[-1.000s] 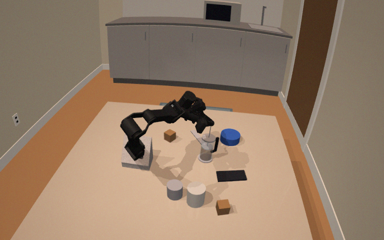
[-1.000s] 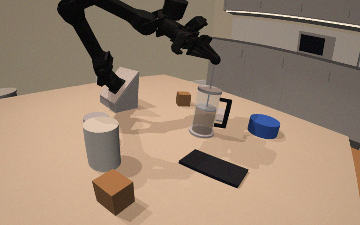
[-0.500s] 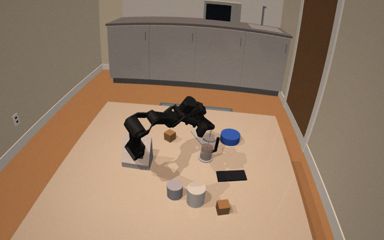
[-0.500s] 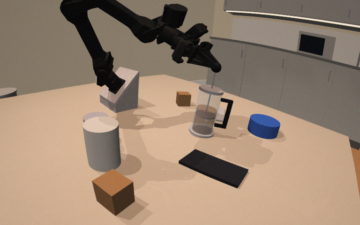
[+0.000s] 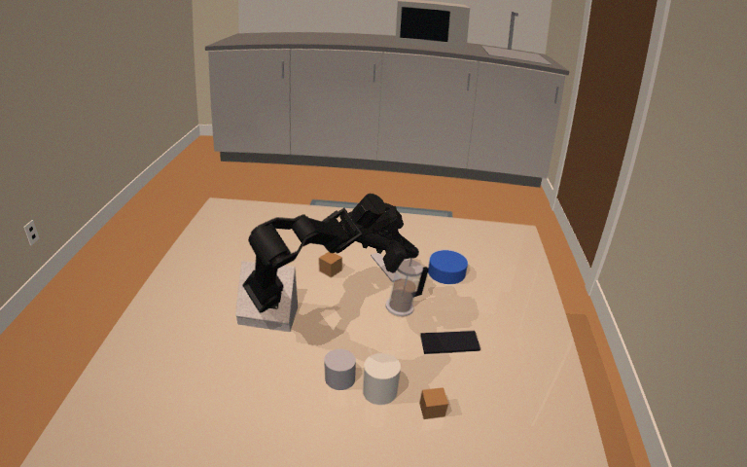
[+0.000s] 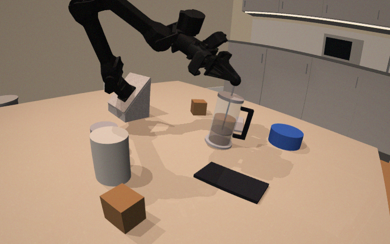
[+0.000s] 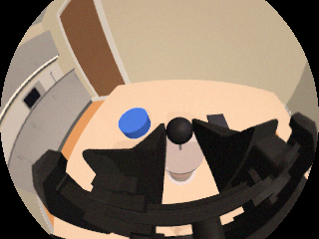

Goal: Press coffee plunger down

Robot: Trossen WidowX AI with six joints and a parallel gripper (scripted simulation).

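Right now my gripper tip is 100 mm above the glass coffee press. Also, from my gripper tip: blue disc (110 mm ahead, 180 mm to the left, 170 mm below).
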